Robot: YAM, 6 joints.
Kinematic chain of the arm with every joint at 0, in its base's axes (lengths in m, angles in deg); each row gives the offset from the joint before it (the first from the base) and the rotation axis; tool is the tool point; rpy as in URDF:
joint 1: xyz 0 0 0.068 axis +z
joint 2: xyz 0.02 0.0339 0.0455 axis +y
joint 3: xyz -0.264 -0.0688 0 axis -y
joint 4: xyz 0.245 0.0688 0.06 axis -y
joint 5: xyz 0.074 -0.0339 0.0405 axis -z
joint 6: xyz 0.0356 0 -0.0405 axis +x
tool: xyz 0 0 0 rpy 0 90 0
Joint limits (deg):
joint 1: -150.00..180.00
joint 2: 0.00..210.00
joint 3: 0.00..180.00
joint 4: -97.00..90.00
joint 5: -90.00..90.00
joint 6: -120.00..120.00
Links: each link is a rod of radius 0.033 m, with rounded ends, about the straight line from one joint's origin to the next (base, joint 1, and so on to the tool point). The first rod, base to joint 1, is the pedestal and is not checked.
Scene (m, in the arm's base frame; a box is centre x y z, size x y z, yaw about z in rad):
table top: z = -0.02
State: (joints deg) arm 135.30 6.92 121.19 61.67 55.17 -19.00
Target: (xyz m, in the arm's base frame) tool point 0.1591 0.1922 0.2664
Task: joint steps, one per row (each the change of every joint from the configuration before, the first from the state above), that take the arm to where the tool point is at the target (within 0.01 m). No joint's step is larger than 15 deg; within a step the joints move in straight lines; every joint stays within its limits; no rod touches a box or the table.
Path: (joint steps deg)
1: -12.96 10.23 -14.77 -4.13 0.95 0.00
2: -12.96 10.22 -14.77 -4.13 0.95 0.00
3: -12.96 10.23 -14.77 -4.14 0.95 0.00
4: -12.96 10.22 -14.77 -4.13 0.95 0.00
5: -12.96 10.23 -14.76 -4.13 0.95 0.00
6: -12.96 10.22 -14.77 -4.13 0.95 0.00

